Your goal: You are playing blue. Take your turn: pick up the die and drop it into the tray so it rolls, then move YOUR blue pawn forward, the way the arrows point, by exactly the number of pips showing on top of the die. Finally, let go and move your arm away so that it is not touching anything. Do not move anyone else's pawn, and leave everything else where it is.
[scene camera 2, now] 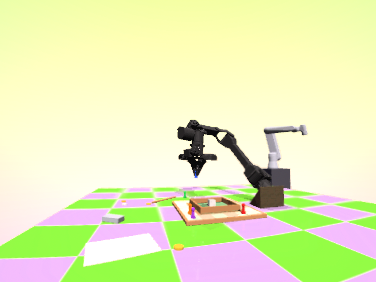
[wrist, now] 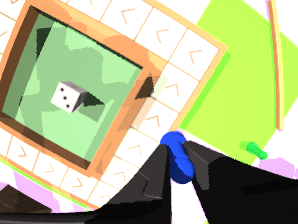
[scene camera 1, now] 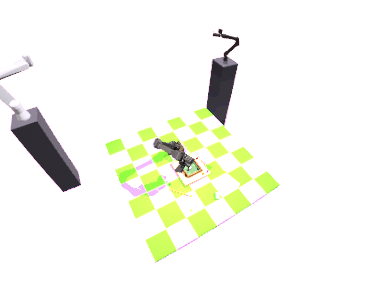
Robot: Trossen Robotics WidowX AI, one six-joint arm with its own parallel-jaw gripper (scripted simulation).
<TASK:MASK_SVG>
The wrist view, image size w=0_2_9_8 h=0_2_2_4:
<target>my gripper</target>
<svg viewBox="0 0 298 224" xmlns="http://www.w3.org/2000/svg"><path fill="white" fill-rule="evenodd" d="M168 147L166 147L166 144L158 144L152 155L148 157L148 160L134 173L132 179L125 183L117 193L114 193L101 208L92 210L92 212L85 210L85 212L69 213L1 212L0 224L173 224L172 186L170 186L172 177L170 177ZM184 141L186 156L192 161L194 169L196 169L196 176L192 180L194 192L196 192L197 198L201 202L208 224L298 224L297 179L275 175L274 172L267 172L265 169L242 163L242 161L234 159L234 157L227 157L223 153L217 152L216 149L204 147L204 145L194 143L192 140Z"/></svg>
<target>blue pawn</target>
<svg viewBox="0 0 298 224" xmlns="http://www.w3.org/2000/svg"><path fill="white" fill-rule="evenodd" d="M166 132L161 137L160 144L166 144L166 147L168 147L170 177L172 177L173 183L189 183L196 176L196 169L194 169L192 161L186 156L184 141L188 140L186 140L186 137L181 132Z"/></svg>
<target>white die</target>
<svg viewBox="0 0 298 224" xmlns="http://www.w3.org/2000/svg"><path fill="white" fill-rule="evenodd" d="M59 81L52 104L59 105L64 111L72 113L80 108L82 100L84 100L88 91L78 87L72 81Z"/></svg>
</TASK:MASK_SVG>
